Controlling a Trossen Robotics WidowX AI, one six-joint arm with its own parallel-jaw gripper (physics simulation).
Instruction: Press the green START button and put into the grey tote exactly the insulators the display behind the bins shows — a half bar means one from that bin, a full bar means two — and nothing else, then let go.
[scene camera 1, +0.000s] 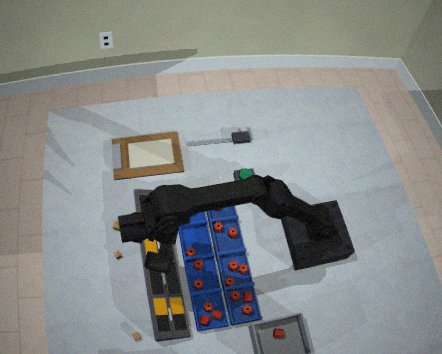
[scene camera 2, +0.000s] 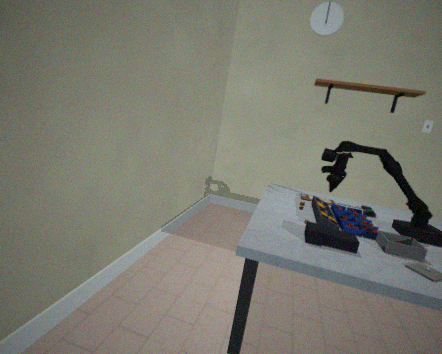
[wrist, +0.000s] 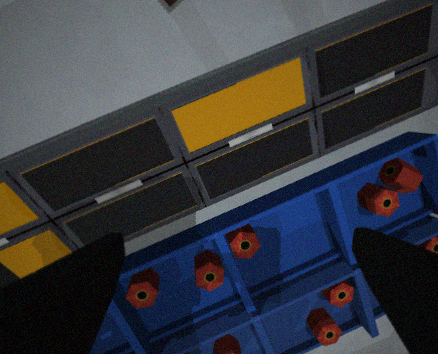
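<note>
My gripper (scene camera 1: 159, 262) (scene camera 2: 332, 189) (wrist: 239, 241) is open and empty, high above the display and bins. The display (scene camera 1: 172, 336) (scene camera 2: 332, 237) (wrist: 142, 110) has dark tiles and yellow ones; one yellow tile (wrist: 240, 105) shows in the wrist view, with a dark tile below it. The arm hides part of the display in scene camera 1. The blue bins (scene camera 1: 202, 240) (scene camera 2: 350, 220) (wrist: 300, 225) hold several red insulators; one insulator (scene camera 1: 191, 251) (wrist: 245, 245) sits beside a divider. The grey tote (scene camera 1: 255, 339) (scene camera 2: 407, 252) contains one red insulator (scene camera 1: 278, 333). The green START button (scene camera 1: 245, 173) is beyond the arm.
A wooden-framed panel (scene camera 1: 178, 155) and a long dark tool (scene camera 1: 241, 137) lie beyond the display. Small wooden blocks (scene camera 1: 118, 255) (scene camera 1: 137, 336) lie beside it. The arm's black base (scene camera 1: 300, 250) stands right of the bins. A flat device (scene camera 2: 425, 271) lies near the table edge.
</note>
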